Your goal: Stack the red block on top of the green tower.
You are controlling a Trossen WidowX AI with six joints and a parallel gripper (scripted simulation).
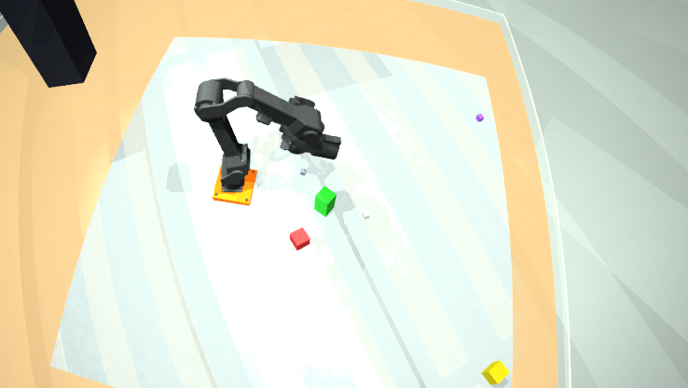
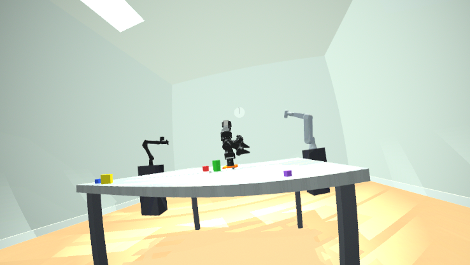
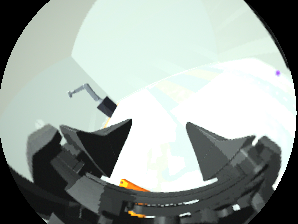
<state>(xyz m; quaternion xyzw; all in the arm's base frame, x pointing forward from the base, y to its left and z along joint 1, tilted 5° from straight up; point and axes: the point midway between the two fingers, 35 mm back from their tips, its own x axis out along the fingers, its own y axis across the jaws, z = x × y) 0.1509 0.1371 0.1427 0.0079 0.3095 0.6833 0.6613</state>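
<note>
Right now my gripper tip is 35 cm to the left of the red block, 11 cm above it and 3 cm short of it. From my gripper tip the other things lie so: purple cube: 68 cm ahead, 12 cm below, 8 cm to the left; then yellow cube: 79 cm to the right, 52 cm ahead, 11 cm below; then blue cube: 86 cm to the right, 51 cm ahead, 12 cm below.
</note>
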